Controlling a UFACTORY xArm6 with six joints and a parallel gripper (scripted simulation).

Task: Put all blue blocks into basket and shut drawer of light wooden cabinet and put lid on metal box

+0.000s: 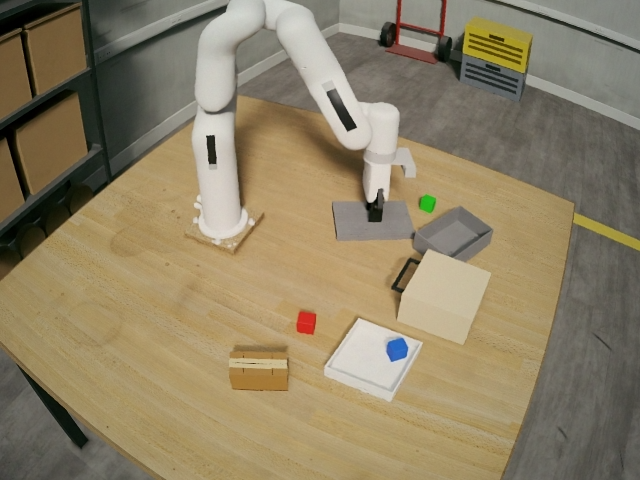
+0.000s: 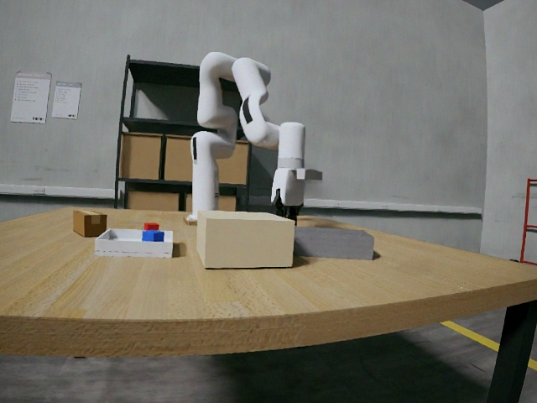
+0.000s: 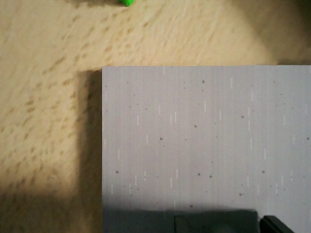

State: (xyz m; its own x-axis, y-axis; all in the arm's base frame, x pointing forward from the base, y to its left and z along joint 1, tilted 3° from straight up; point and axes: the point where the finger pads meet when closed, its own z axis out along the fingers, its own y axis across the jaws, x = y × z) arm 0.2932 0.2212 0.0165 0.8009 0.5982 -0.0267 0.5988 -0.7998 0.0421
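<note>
Right now my hand is 30 mm above the grey lid. Also, from my hand: red block: 50 mm ahead, 370 mm to the right, 30 mm below; metal box: 210 mm ahead, 40 mm to the left, 20 mm below; light wooden cabinet: 270 mm ahead, 170 mm to the right.
</note>
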